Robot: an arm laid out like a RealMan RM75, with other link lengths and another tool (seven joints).
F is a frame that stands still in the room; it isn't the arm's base.
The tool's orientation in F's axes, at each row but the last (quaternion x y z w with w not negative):
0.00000, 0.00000, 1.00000, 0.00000
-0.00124, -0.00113, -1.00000, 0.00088
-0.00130, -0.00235, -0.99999, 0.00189
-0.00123, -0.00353, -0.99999, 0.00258
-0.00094, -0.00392, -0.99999, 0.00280
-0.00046, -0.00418, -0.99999, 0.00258
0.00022, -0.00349, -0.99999, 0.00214
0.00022, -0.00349, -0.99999, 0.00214
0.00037, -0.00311, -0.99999, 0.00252
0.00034, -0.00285, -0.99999, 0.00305
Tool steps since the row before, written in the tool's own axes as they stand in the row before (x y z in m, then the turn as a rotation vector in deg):
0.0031, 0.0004, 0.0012, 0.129, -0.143, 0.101
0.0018, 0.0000, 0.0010, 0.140, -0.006, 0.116
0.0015, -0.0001, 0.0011, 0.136, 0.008, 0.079
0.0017, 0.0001, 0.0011, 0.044, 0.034, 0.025
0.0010, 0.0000, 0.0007, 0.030, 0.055, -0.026
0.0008, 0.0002, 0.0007, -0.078, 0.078, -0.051
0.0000, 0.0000, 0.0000, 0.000, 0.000, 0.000
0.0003, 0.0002, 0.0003, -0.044, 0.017, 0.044
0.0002, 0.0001, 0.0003, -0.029, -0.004, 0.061
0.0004, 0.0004, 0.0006, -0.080, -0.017, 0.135
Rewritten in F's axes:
-0.0031, -0.0004, 0.0012, -0.129, 0.143, 0.101
-0.0018, 0.0000, 0.0010, -0.140, 0.006, 0.116
-0.0015, 0.0001, 0.0011, -0.136, -0.008, 0.079
-0.0017, -0.0001, 0.0011, -0.044, -0.034, 0.025
-0.0010, 0.0000, 0.0007, -0.030, -0.055, -0.026
-0.0008, -0.0002, 0.0007, 0.078, -0.078, -0.050
0.0000, 0.0000, 0.0000, 0.000, 0.000, 0.000
-0.0003, -0.0002, 0.0003, 0.044, -0.017, 0.044
-0.0002, -0.0001, 0.0003, 0.029, 0.005, 0.061
-0.0004, -0.0004, 0.0006, 0.080, 0.018, 0.135

